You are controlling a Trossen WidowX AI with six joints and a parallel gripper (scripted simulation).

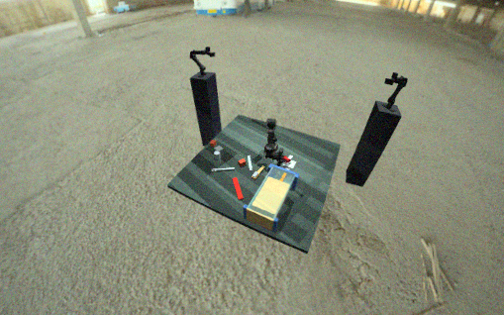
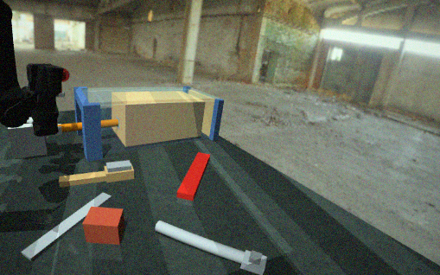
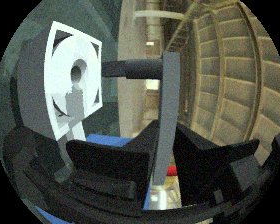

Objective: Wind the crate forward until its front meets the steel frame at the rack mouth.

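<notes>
Right now my gripper tip is 50 mm short of the red knob, 20 mm to the left of it and 40 mm below it. The rest, counted from my gripper tip: wooden-handled tool: 90 mm ahead, 250 mm to the right, 150 mm below; then winch: 70 mm behind, 10 mm to the right, 140 mm below; then winch handle: 10 mm ahead, 10 mm to the right, 10 mm above.
</notes>
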